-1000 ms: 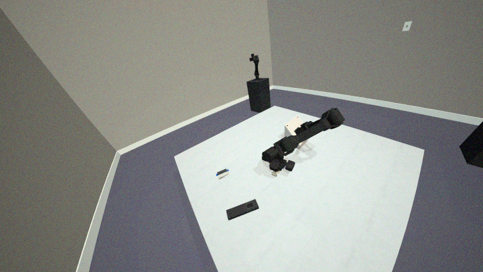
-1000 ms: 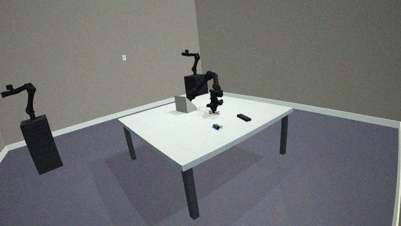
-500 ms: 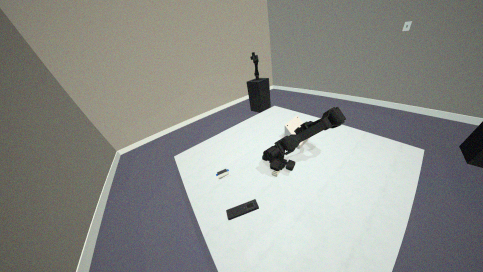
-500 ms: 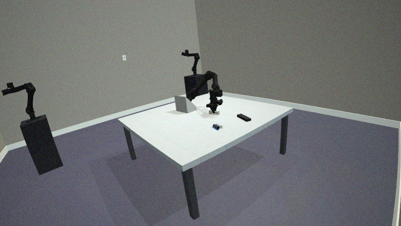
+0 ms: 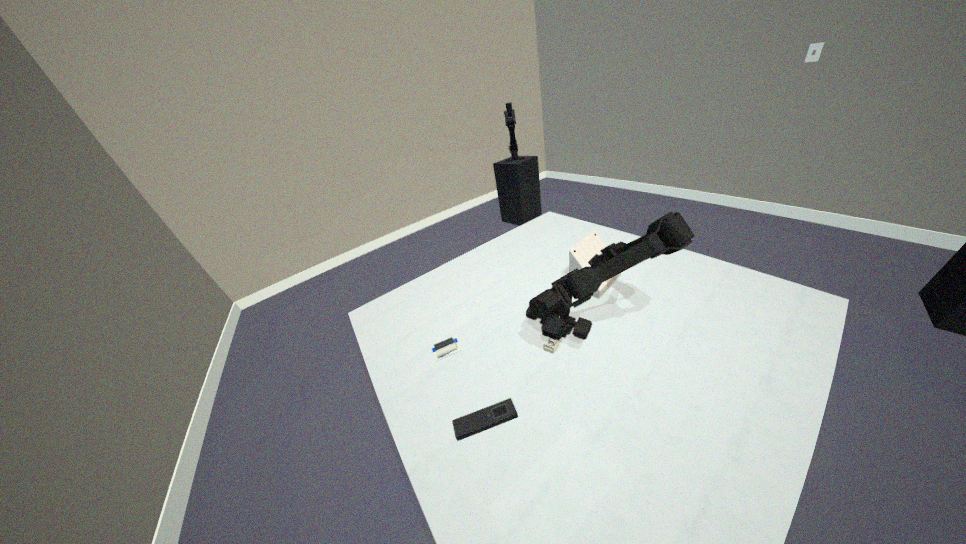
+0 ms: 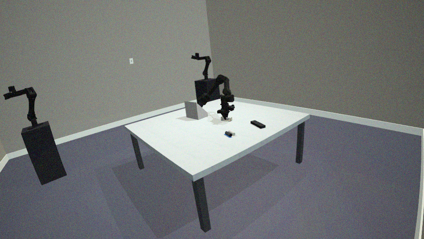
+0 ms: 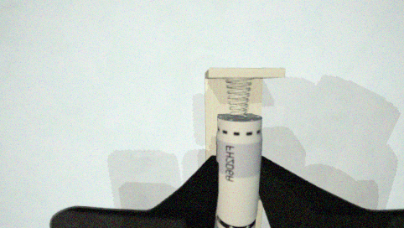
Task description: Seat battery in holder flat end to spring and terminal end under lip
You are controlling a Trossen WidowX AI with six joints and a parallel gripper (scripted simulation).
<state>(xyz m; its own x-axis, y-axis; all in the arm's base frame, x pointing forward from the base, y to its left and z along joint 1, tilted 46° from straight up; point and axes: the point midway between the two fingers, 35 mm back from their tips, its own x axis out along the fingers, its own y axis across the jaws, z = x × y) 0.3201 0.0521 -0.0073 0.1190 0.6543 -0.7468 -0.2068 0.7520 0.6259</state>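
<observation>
My gripper tip is now 10 mm below the battery. From my gripper tip the other things lie so: flat black bar (320 mm ahead, 20 mm to the left, 10 mm above).
</observation>
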